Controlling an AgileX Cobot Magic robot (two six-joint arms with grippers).
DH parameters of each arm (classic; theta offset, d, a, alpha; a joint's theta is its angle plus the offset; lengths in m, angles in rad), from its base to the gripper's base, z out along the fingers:
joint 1: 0 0.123 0 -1.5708
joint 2: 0.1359 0 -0.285 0
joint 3: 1.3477 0 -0.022 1.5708
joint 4: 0 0.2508 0 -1.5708
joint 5: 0 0 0.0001 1.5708
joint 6: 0 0.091 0 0
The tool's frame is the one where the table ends.
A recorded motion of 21 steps. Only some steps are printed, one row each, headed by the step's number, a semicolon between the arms.
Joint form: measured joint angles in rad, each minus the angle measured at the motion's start. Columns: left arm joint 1, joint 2, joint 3, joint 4, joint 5, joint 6; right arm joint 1, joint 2, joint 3, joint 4, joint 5, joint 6.
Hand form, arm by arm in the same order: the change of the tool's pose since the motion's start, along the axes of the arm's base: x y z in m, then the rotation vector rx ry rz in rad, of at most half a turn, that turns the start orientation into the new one. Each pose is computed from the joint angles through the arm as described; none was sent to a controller.
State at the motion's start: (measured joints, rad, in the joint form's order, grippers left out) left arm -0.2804 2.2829 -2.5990 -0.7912 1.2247 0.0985; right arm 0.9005 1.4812 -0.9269 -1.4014 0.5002 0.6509
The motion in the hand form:
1: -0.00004 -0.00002 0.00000 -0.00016 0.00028 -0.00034; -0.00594 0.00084 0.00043 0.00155 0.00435 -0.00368
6: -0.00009 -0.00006 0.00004 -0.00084 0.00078 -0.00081; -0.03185 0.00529 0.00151 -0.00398 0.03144 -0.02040
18: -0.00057 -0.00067 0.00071 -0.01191 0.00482 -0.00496; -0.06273 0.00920 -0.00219 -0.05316 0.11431 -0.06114
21: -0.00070 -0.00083 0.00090 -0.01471 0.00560 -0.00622; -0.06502 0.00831 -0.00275 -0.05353 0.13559 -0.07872
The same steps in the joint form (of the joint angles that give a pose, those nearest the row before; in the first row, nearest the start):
1: 0.0000 -0.0001 0.0001 -0.0004 0.0003 0.0000; 0.0215 -0.0105 0.0080 0.0158 0.0209 -0.0006
6: 0.0000 0.0001 -0.0001 -0.0012 0.0007 -0.0002; 0.1222 -0.0472 0.0315 0.1010 0.1226 -0.0196
18: 0.0000 0.0000 0.0001 -0.0133 0.0006 -0.0013; 0.2461 -0.0687 0.0377 0.2739 0.2750 -0.0929
21: 0.0000 0.0000 0.0000 -0.0164 0.0006 -0.0013; 0.2530 -0.0706 0.0357 0.3067 0.2941 -0.1004

